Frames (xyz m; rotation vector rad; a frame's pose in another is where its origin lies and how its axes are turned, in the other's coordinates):
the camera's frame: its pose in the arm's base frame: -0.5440 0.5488 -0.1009 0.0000 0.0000 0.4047
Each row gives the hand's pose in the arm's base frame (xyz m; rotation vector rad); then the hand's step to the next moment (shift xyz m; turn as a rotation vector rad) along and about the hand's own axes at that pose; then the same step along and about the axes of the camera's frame.
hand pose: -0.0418 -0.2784 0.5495 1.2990 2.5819 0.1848
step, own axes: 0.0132 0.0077 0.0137 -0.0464 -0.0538 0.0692
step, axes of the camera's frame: 0.0079 0.0132 -0.0136 -0.0236 -0.0651 -0.0710
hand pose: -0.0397 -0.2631 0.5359 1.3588 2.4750 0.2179
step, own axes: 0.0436 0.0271 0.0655 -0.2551 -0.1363 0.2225
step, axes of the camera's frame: 0.0399 0.0377 -0.0626 -0.0273 -0.3056 -0.1976
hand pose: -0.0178 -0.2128 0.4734 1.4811 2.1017 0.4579
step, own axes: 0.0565 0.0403 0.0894 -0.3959 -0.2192 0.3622
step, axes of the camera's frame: 0.0887 0.0325 -0.0624 -0.0398 -0.4786 -0.3245
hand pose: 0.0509 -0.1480 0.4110 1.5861 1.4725 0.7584
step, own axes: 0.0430 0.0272 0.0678 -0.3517 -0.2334 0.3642
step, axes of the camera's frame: 0.0837 -0.0013 -0.0132 -0.0222 -0.4395 -0.3423
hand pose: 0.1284 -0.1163 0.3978 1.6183 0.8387 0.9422
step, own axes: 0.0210 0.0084 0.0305 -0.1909 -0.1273 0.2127
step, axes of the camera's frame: 0.0356 -0.0113 0.0070 -0.0023 -0.2495 -0.1887
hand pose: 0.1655 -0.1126 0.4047 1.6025 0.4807 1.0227
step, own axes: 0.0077 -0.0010 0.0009 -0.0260 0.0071 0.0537
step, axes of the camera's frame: 0.0069 0.0032 0.0018 0.0051 -0.0598 -0.0030
